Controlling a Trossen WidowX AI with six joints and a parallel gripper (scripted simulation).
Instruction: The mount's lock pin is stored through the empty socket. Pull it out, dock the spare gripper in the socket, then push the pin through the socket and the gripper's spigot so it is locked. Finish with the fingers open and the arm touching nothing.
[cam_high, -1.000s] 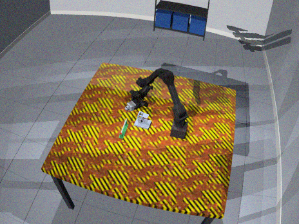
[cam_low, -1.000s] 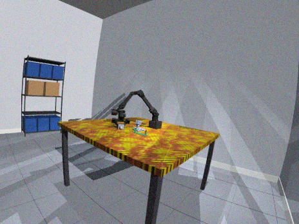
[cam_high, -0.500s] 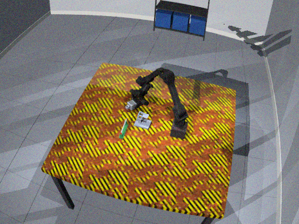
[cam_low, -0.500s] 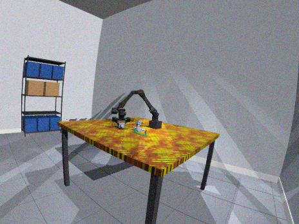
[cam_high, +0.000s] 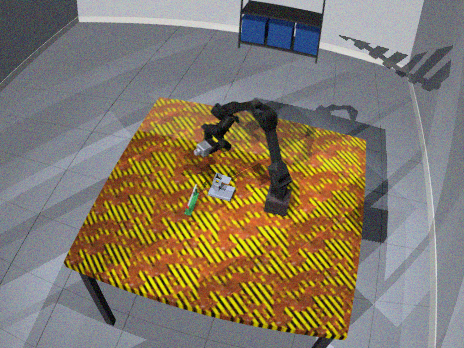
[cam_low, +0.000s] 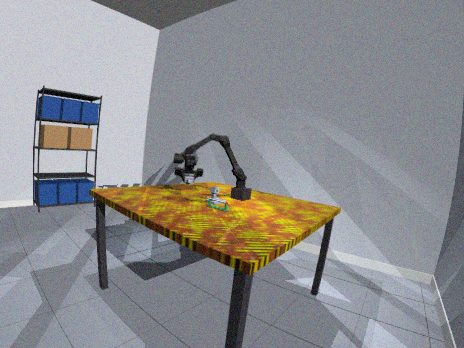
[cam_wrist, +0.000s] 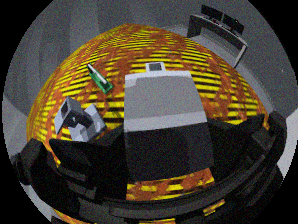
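My gripper tip is now 14 cm past the grey mount, 12 cm to the right of it and 6 cm above it. The rest, counted from my gripper tip: green cradle 24 cm to the left, 9 cm below, 5 cm behind; then spare gripper 1 cm above.
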